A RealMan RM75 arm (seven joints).
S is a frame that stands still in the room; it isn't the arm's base.
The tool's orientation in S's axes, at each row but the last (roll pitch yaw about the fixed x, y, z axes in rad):
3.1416 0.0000 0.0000
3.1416 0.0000 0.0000
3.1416 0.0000 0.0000
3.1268 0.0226 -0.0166
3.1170 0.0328 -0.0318
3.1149 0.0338 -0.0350
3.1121 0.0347 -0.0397
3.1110 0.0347 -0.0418
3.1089 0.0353 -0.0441
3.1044 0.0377 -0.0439
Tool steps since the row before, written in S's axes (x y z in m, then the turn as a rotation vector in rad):
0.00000 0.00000 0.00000 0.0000 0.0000 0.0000
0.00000 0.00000 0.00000 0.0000 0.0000 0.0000
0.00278 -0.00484 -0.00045 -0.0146 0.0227 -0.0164
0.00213 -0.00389 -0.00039 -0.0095 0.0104 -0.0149
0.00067 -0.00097 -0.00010 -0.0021 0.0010 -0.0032
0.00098 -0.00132 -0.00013 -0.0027 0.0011 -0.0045
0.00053 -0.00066 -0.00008 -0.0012 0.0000 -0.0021
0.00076 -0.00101 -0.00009 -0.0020 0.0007 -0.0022
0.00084 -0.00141 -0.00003 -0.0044 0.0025 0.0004
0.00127 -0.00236 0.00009 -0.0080 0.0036 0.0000
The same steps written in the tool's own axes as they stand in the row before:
0.00000 0.00000 0.00000 0.0000 0.0000 0.0000
0.00000 0.00000 0.00000 0.0000 0.0000 0.0000
0.00278 0.00484 0.00045 -0.0146 -0.0227 0.0164
0.00220 0.00385 0.00040 -0.0093 -0.0105 0.0150
0.00070 0.00095 0.00010 -0.0020 -0.0010 0.0032
0.00103 0.00128 0.00013 -0.0026 -0.0011 0.0046
0.00056 0.00064 0.00008 -0.0011 0.0000 0.0021
0.00080 0.00098 0.00009 -0.0019 -0.0007 0.0022
0.00090 0.00137 0.00004 -0.0045 -0.0023 -0.0003
0.00137 0.00231 -0.00006 -0.0081 -0.0033 0.0002

